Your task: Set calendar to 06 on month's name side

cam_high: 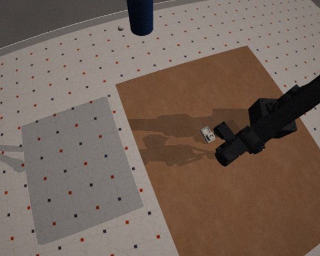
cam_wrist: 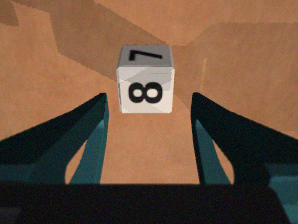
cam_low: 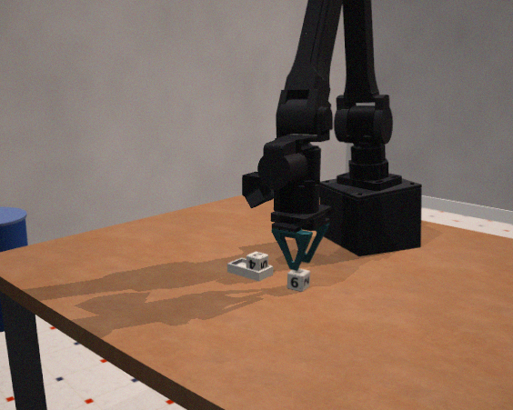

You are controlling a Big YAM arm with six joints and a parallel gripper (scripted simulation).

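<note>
Now: hand 30 mm above the white digit cube. The rest, counted from my hand: white tray (20 mm ahead, 100 mm to the right, 40 mm below).
</note>
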